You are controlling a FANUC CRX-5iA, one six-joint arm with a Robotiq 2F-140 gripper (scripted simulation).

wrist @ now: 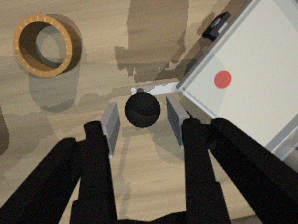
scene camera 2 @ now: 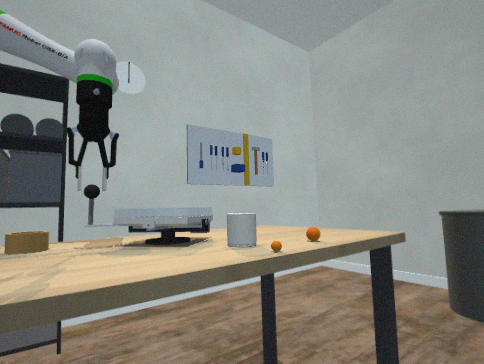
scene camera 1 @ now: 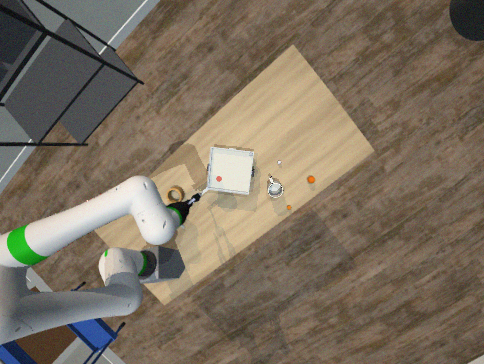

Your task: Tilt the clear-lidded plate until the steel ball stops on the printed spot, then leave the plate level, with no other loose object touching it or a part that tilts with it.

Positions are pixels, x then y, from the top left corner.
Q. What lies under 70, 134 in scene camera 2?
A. My gripper.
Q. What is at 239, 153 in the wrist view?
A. My gripper.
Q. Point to a clear-lidded plate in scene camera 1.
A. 229, 170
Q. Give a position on a clear-lidded plate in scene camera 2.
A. At 165, 216
